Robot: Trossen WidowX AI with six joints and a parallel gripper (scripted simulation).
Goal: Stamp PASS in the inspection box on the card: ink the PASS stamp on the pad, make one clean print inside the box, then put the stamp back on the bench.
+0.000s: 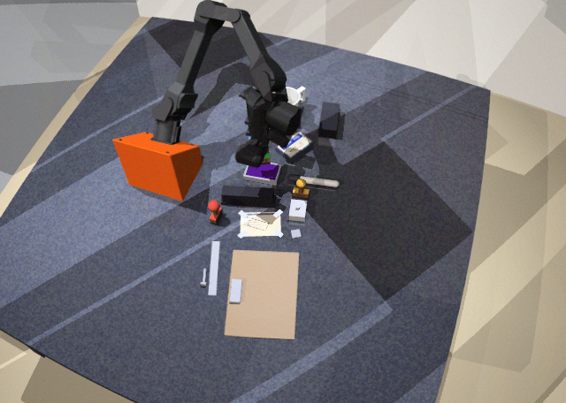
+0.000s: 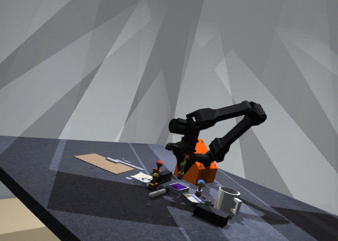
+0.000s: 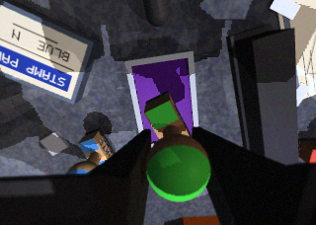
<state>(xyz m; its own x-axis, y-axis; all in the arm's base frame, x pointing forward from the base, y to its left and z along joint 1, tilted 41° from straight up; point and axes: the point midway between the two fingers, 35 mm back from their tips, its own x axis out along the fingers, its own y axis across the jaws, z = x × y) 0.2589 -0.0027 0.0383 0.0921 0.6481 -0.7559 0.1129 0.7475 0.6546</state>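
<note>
Right now my gripper tip is 7 cm above the purple ink pad. From my gripper tip the other things lie so: black box (9 cm to the right, 6 cm below, 2 cm behind); then green-knobbed stamp (right at my gripper tip); then blue-knobbed stamp (8 cm to the left, 6 cm below, 4 cm behind).
</note>
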